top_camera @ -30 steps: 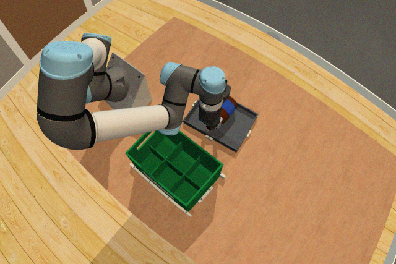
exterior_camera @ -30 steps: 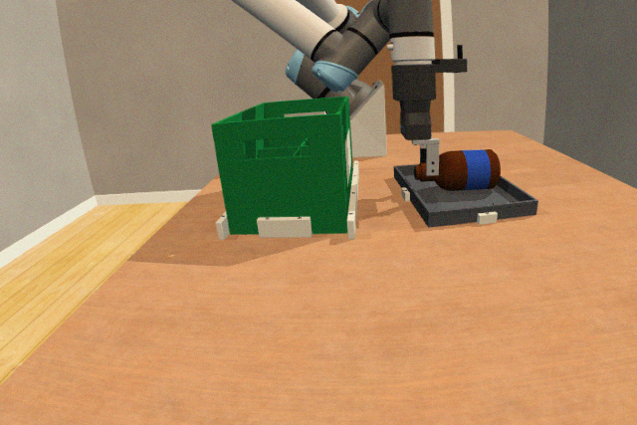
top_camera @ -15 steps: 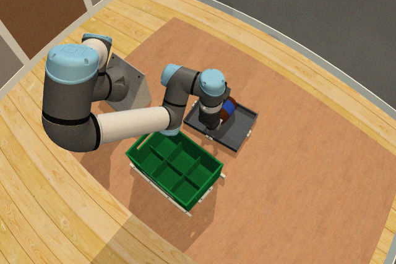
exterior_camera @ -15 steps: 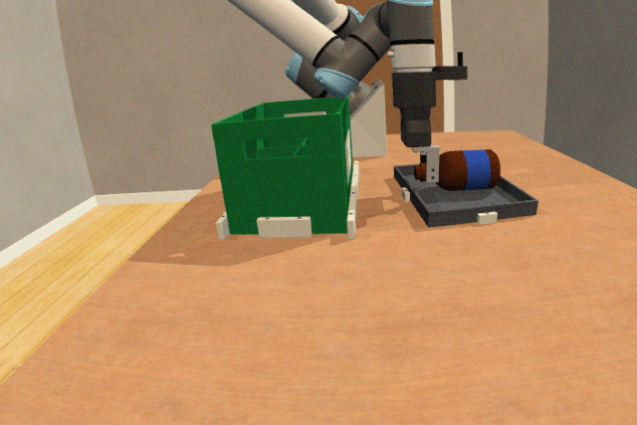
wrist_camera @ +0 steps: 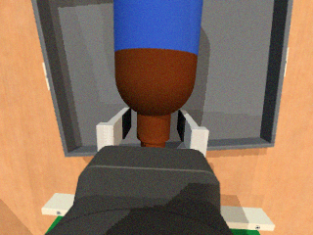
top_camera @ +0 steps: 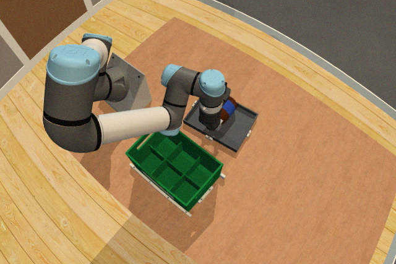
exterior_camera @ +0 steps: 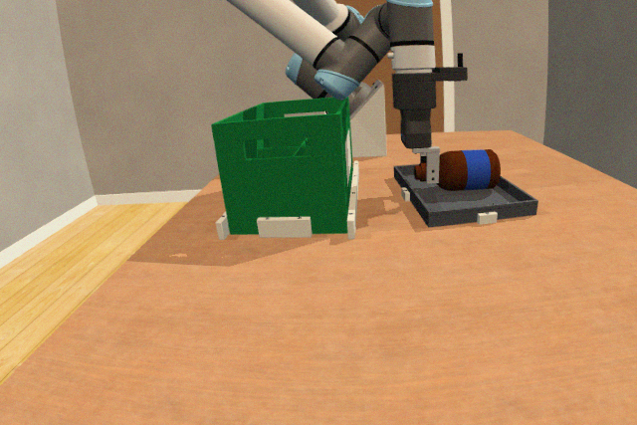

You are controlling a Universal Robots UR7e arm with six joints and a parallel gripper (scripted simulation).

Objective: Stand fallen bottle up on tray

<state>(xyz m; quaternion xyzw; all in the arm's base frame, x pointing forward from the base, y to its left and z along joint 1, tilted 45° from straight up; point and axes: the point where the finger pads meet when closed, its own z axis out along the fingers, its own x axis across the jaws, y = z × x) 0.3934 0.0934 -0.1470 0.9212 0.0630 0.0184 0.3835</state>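
Now: the bottle 1 cm behind my hand, 5 cm to the left of it and 1 cm below it. The rest, counted from my hand: green crate (3 cm ahead, 24 cm to the right, 4 cm above); dark grey tray (5 cm to the left, 4 cm below).
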